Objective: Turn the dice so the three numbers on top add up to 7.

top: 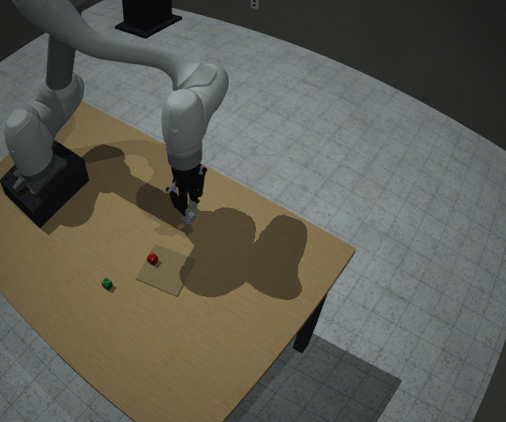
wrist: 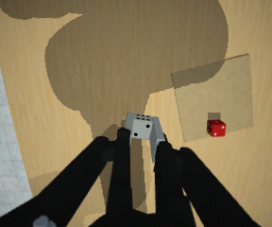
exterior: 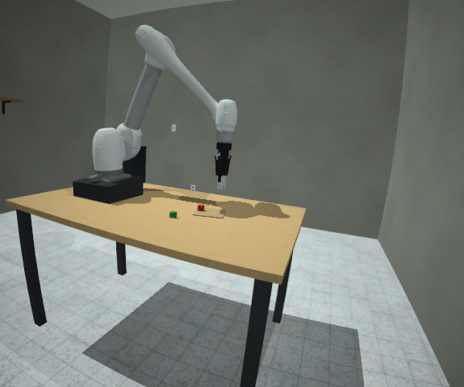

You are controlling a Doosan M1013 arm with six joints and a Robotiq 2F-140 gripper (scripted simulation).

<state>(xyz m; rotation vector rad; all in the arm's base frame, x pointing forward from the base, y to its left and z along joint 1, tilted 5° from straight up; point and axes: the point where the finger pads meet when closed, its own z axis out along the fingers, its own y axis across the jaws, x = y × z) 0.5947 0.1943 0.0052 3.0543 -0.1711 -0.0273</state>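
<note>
My hand is 30 mm above the white die. From my hand the other things lie so: red die 30 mm behind, 140 mm to the right, 110 mm below; then tan mat 10 mm ahead, 140 mm to the right, 130 mm below; then green die 80 mm behind, 300 mm to the right, 120 mm below.
</note>
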